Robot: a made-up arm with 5 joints.
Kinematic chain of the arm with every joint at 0, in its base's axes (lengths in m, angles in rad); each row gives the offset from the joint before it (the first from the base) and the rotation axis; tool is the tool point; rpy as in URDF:
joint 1: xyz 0 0 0.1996 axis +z
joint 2: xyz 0 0 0 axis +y
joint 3: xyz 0.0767 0 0.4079 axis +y
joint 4: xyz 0.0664 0 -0.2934 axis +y
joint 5: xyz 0.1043 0 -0.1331 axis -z
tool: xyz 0 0 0 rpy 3.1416 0 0
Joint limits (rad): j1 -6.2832..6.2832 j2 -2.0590..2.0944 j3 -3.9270..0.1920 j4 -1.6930..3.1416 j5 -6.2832..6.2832
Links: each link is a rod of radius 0.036 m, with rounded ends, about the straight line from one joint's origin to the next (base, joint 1, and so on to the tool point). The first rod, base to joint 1, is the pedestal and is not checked.
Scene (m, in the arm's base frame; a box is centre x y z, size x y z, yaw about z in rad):
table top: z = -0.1
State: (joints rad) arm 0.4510 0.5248 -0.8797 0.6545 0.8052
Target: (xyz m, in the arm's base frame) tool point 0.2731 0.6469 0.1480
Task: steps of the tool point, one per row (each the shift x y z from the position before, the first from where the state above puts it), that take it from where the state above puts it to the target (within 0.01 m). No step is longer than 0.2 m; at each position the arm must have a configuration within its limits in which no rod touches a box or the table.
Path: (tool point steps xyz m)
1: -0.0057 0.1482 0.0096
2: -0.0578 0.1498 0.0148
3: -0.1092 0.1330 0.0194

